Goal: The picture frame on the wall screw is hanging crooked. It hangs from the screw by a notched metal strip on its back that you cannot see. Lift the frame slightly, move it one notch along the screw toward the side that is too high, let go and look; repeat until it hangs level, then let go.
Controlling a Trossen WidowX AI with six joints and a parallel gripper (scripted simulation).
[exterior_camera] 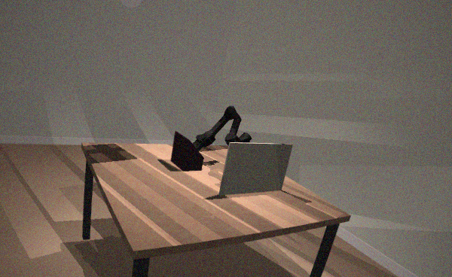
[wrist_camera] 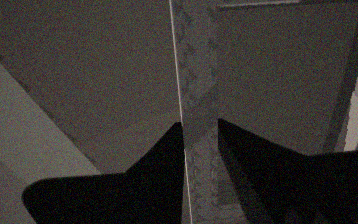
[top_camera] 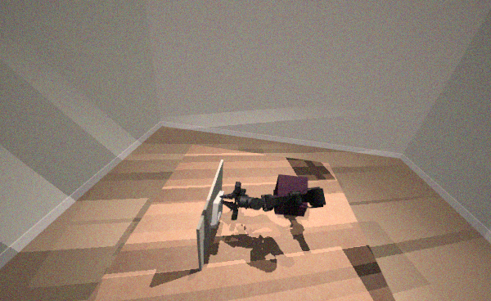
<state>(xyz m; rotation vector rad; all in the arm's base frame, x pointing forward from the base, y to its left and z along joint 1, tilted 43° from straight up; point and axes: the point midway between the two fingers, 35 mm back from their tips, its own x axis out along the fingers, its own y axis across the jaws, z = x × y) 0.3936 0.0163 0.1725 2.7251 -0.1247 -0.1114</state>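
Now: gripper tip 1 cm short of the picture frame, 2 cm to the right of it and 5 cm above it. From my gripper tip the other things lie so: grey wall panel 3 cm ahead, 2 cm to the left, 6 cm below.
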